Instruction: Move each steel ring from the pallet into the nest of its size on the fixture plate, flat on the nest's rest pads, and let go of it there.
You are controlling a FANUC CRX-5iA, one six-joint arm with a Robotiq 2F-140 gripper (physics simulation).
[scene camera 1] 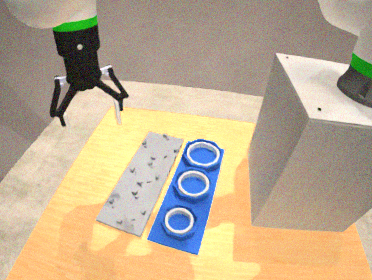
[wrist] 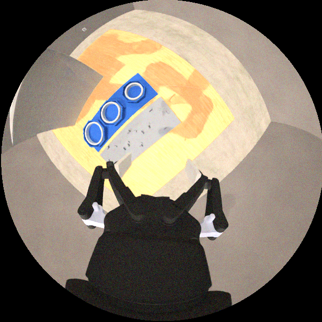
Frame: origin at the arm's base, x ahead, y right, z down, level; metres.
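Where they show: gripper, fingertip midpoint: (scene camera 1: 95, 127); arm's base, link origin: (scene camera 1: 364, 93).
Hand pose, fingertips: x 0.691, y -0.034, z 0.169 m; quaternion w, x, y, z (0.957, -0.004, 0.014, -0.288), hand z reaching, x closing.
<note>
Each offset is from my fingertips to the centre of the thing. "*": to the spot under its first point. Level surfaces: height alone.
Three white-grey rings lie in octagonal blue holders on the blue pallet (scene camera 1: 190, 245) (wrist: 151, 92): the large ring {* dx -0.309, dy +0.119, dz +0.242 m} (scene camera 1: 202, 165) (wrist: 94, 145) at the back end, the middle-sized ring {* dx -0.285, dy -0.019, dz +0.243 m} (scene camera 1: 193, 196) (wrist: 111, 123) in the middle, and the small ring {* dx -0.252, dy -0.153, dz +0.242 m} (scene camera 1: 179, 232) (wrist: 134, 99) at the front end. The grey fixture plate (scene camera 1: 161, 145) (wrist: 145, 137) lies beside the pallet, with small studs and pads and no ring on it. My gripper (scene camera 1: 91, 120) (wrist: 158, 161) is open and empty, fingers pointing down, well above the table and to the left of the plate's back end in the scene view.
A tall grey box (scene camera 1: 295, 165) (wrist: 55, 95) stands to the right of the pallet in the scene view and carries the robot's base. The wooden table top {dz +0.279 m} (scene camera 1: 75, 185) (wrist: 220, 120) bears the pallet and plate. The arm's shadows fall across the table.
</note>
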